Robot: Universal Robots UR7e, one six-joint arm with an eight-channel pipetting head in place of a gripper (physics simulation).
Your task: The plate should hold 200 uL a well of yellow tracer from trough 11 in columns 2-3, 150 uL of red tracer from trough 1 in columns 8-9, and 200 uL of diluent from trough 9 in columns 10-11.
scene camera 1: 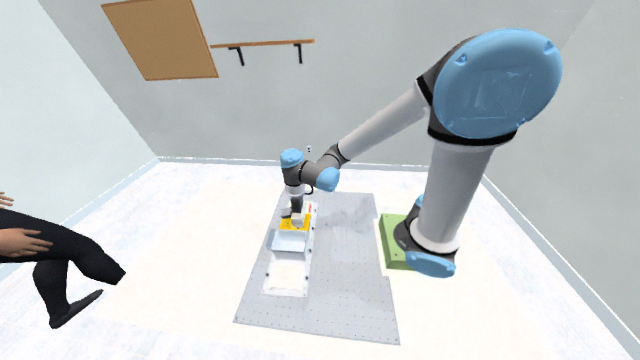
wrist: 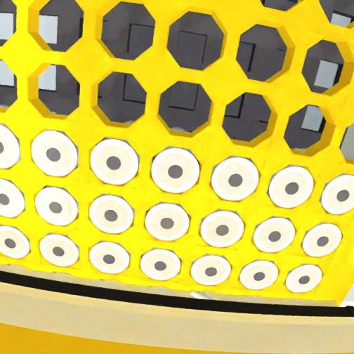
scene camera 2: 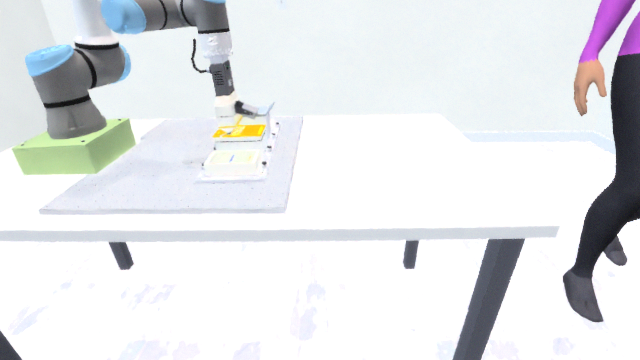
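My pipetting head (scene camera 1: 298, 219) (scene camera 2: 226, 120) is low over the yellow tip rack (scene camera 1: 286, 224) (scene camera 2: 250, 131) (wrist: 87, 60). In the wrist view the pale lower edge of the head runs across the bottom; its nozzles are hidden, so whether they carry tips cannot be told. Three rows of seated white tips show beside it, with open holes beyond them. A thin white sliver lies at the head's edge. The trough holder (scene camera 1: 310, 208) (scene camera 2: 218, 162) stands next to the rack, with a red strip in scene camera 1 and a blue one in scene camera 2. The well plate cannot be made out.
A grey-blue open bin (scene camera 1: 289, 242) stands on the rack's other side. A pale deck slot (scene camera 1: 287, 277) lies past the bin. The perforated board (scene camera 1: 345, 300) (scene camera 2: 165, 197) carries this row. The arm stands on a green base (scene camera 1: 392, 250) (scene camera 2: 60, 157). People stand near the table.
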